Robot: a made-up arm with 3 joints.
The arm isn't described. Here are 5 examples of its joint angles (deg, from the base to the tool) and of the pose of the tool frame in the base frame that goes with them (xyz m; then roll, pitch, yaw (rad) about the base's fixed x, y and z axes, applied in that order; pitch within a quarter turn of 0, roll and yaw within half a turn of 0).
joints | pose
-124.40 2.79 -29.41 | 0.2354 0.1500 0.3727 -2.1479 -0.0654 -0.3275
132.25 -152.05 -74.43 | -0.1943 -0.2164 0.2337 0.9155 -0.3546 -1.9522
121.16 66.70 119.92 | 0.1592 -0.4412 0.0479 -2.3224 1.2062 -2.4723
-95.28 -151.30 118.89 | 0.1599 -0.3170 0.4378 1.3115 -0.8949 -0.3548
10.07 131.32 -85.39 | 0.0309 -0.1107 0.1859 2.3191 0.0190 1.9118
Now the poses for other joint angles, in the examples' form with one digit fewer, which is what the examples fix.
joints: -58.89 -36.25 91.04
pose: -0.240 -0.149 0.529 0.809 -0.702 -1.896
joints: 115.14 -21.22 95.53
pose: -0.195 -0.267 0.060 -2.552 0.844 2.067
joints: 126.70 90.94 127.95
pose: 0.268 -0.378 0.089 -1.615 1.247 -1.443
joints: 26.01 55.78 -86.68
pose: 0.275 -0.138 0.358 1.051 -0.104 1.516
